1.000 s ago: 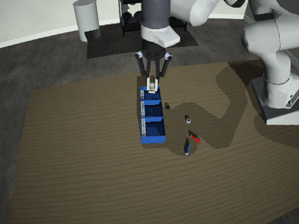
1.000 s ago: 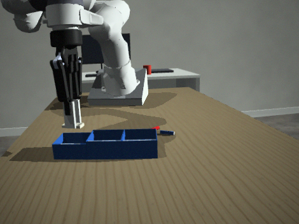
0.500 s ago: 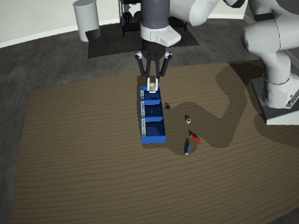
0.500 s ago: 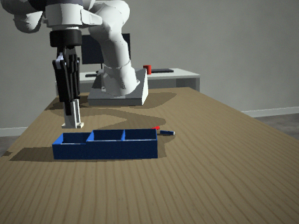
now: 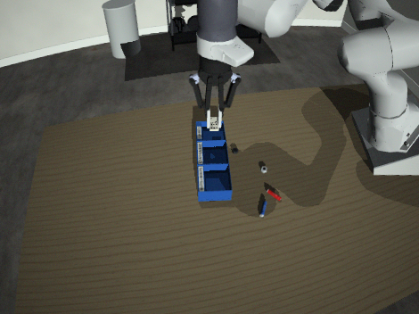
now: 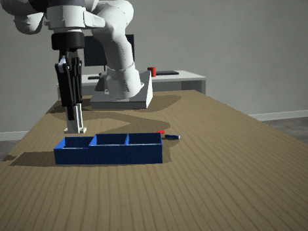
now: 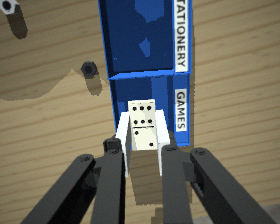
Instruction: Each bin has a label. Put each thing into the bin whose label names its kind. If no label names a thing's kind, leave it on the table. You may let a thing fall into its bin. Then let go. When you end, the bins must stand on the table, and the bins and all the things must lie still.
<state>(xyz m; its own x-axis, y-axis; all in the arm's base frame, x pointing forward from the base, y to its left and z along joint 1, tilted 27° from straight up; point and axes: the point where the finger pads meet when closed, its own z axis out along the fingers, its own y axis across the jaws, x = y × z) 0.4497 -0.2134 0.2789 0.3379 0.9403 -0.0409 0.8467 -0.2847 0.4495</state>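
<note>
Now: hand 9 cm above the dark nut, 7 cm to the right of it and 4 cm past it. Also, from my hand: red marker: 25 cm to the left, 9 cm below, 6 cm behind; white domino: 3 cm below; white nut: 16 cm to the left, 9 cm below, 8 cm behind.
</note>
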